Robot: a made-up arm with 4 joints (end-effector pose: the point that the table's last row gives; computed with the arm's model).
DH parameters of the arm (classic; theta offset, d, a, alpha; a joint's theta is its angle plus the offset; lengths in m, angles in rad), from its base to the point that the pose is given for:
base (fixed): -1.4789 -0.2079 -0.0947 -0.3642
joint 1: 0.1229 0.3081 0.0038 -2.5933
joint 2: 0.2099 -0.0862 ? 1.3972
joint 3: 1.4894 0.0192 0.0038 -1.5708
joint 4: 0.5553 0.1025 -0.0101 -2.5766
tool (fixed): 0.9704 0.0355 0 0
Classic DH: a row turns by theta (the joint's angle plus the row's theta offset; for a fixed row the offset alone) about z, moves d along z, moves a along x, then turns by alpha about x.
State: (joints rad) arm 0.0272 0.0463 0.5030 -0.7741
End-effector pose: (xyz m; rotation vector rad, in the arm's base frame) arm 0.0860 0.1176 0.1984 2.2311 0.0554 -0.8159
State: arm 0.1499 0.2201 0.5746 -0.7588
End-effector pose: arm 0.0902 0.1066 0.2039 2.3609 0.0793 -0.9023
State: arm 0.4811 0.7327 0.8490 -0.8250
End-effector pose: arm 0.1043 0.0710 0.2135 2.7991 -0.0280 -1.1566
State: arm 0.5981 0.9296 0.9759 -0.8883
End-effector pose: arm 0.1093 0.0570 0.2142 -2.8056 0.1674 1.1934
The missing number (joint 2, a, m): 0.0371
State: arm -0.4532 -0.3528 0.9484 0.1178
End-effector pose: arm 0.0955 0.1202 0.2297 1.8936 0.9976 -1.3128
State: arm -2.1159 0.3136 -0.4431 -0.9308
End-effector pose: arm 0.1426 0.1189 0.1117 -0.2425 -2.0107 -1.7406
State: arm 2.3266 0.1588 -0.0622 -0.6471
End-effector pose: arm 0.1366 0.0639 0.1475 1.3388 1.8876 0.7415
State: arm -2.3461 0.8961 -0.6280 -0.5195
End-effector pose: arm 0.1314 0.1067 0.1187 0.4883 1.9218 1.6485
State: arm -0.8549 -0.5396 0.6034 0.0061
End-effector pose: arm 0.1074 0.1600 0.2025 1.6358 0.3635 -1.5249
